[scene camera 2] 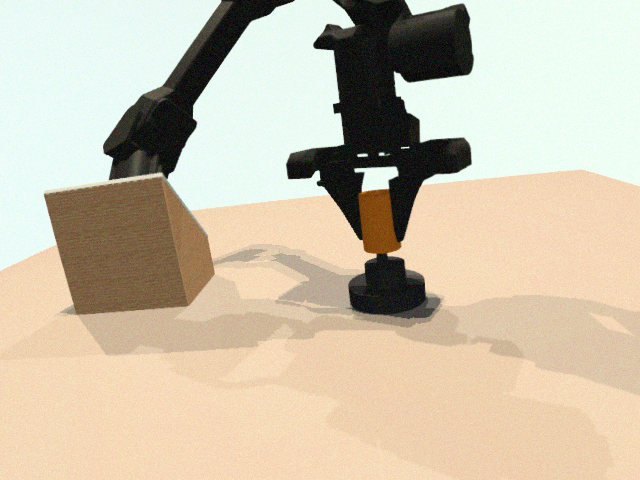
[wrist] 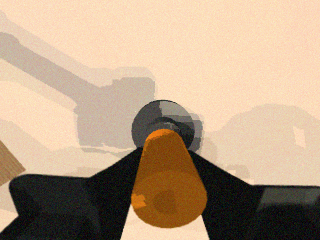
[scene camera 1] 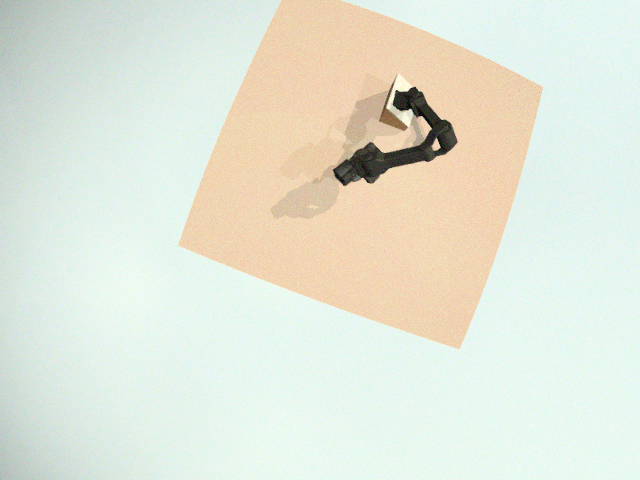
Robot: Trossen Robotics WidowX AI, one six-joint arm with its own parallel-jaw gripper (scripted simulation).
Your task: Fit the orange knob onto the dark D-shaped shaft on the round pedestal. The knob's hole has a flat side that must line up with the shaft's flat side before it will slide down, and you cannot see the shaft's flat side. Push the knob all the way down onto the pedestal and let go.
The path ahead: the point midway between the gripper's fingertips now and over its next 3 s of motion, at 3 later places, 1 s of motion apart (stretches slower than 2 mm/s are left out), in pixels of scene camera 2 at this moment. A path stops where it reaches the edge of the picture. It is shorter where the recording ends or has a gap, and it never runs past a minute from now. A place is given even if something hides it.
My gripper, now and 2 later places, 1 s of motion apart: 381, 240; 382, 246; 380, 188
